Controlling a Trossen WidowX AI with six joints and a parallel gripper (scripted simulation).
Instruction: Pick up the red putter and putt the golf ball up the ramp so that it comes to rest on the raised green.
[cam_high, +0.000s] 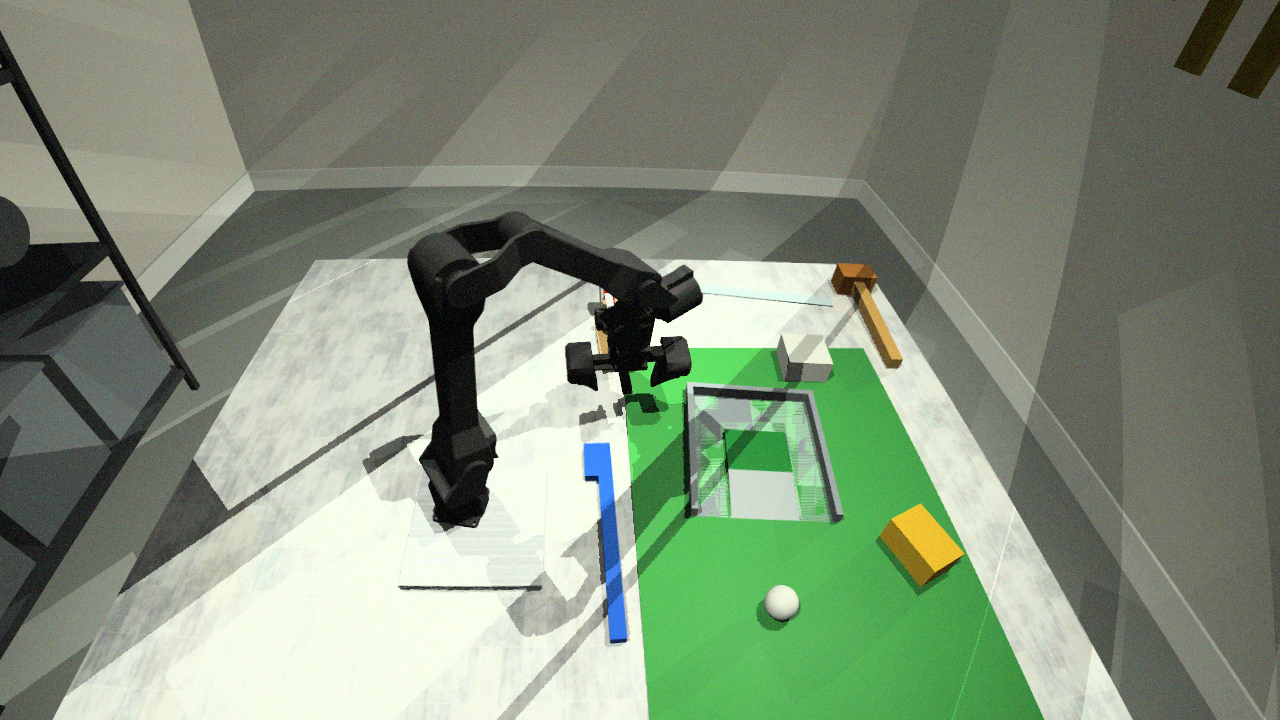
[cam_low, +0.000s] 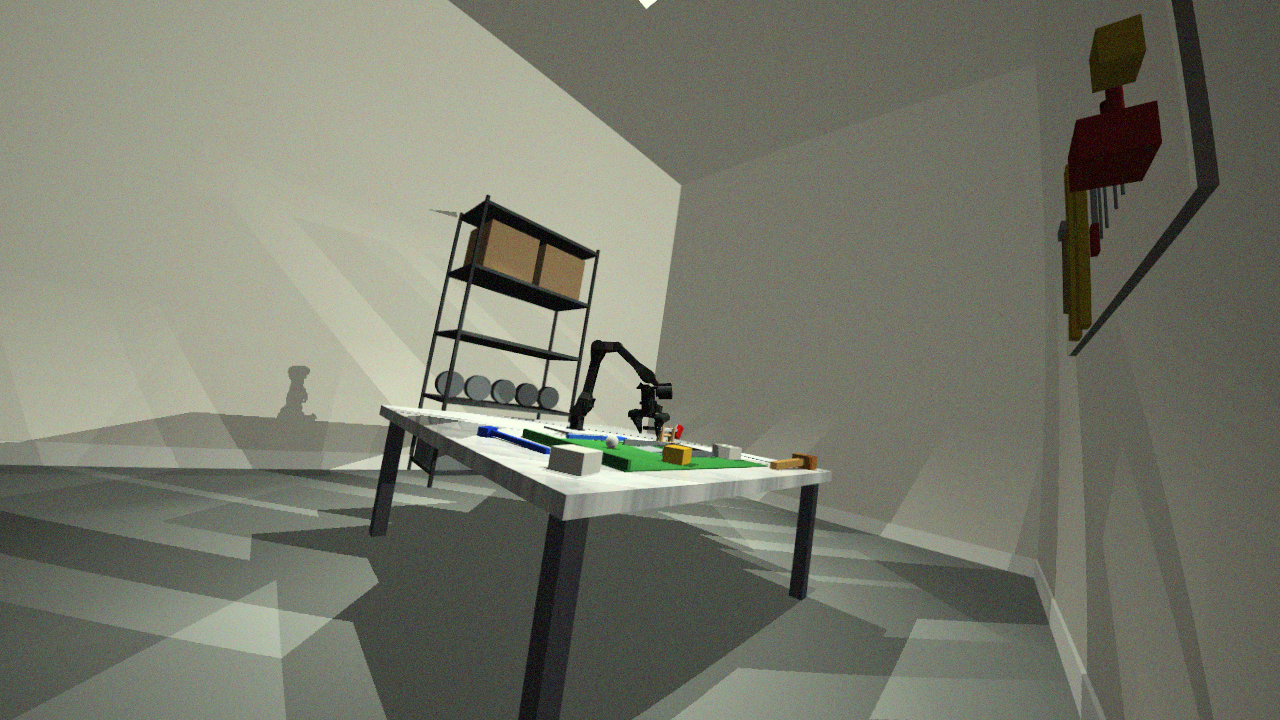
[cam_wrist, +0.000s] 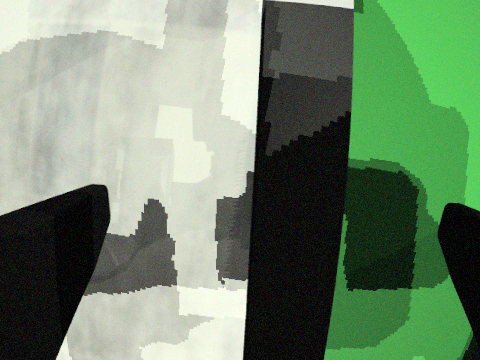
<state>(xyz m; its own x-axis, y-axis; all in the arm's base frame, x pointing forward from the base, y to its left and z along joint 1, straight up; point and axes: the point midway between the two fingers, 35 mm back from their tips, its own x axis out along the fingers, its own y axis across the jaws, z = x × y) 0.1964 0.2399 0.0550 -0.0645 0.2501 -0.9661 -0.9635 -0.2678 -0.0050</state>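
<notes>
Right now the red putter is 110 mm to the left of my gripper tip, 40 mm behind it and 30 mm above it. From my gripper tip the other things lie so: yellow block: 450 mm ahead, 230 mm to the right, 10 mm below; pale strip: 360 mm to the left, 260 mm ahead, 30 mm below; white golf ball: 330 mm to the right, 240 mm ahead, 10 mm below.
</notes>
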